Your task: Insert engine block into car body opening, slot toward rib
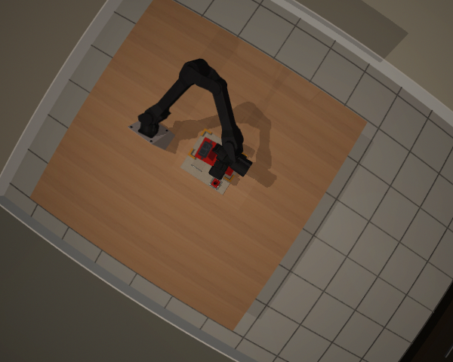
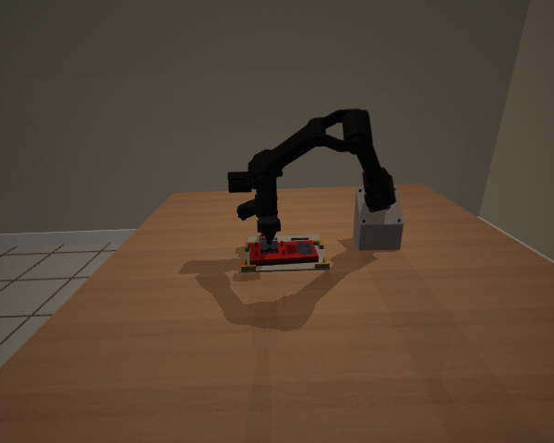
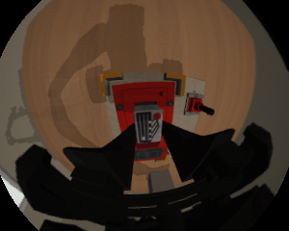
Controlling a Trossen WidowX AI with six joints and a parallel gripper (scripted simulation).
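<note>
Now: the engine block 1 cm below my gripper tip.
</note>
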